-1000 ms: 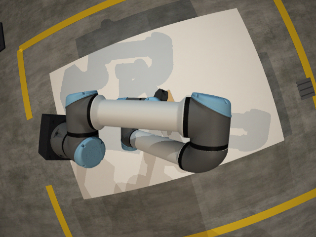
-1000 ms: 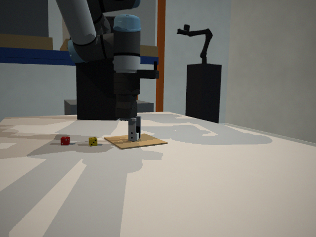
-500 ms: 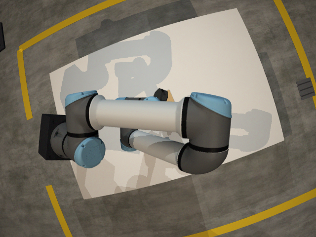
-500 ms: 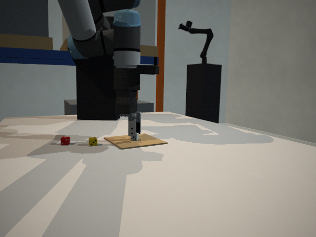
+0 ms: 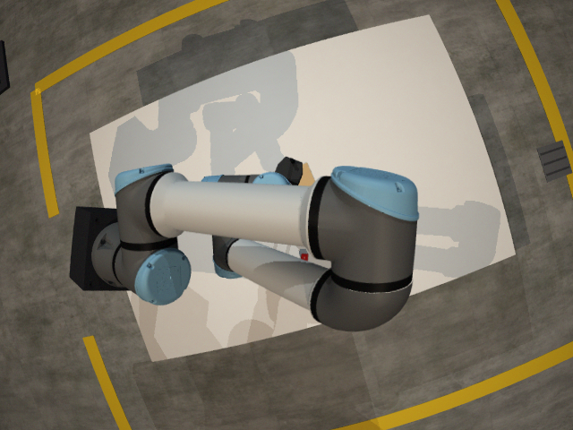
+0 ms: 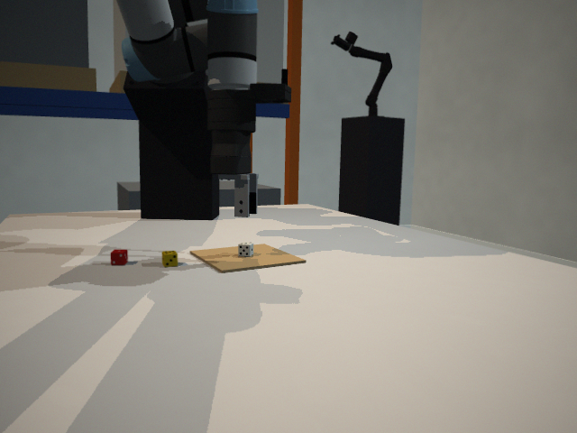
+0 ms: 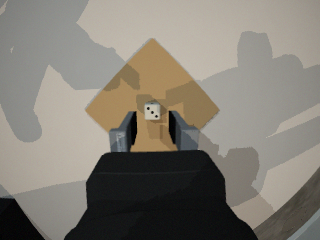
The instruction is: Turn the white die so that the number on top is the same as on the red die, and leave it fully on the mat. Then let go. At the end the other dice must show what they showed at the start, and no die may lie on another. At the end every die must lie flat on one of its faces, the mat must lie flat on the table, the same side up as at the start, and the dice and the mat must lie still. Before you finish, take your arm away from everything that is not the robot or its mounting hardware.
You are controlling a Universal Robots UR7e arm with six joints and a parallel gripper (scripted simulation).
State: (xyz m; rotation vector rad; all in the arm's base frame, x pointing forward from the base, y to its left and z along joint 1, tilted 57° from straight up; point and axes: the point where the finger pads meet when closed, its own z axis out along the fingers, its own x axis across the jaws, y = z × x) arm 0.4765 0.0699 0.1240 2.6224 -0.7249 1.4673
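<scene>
Now: hand 70 mm above the white die. Also, from my hand: yellow die (120 mm to the right, 80 mm below); red die (190 mm to the right, 80 mm below, 40 mm behind); tan mat (80 mm below).
</scene>
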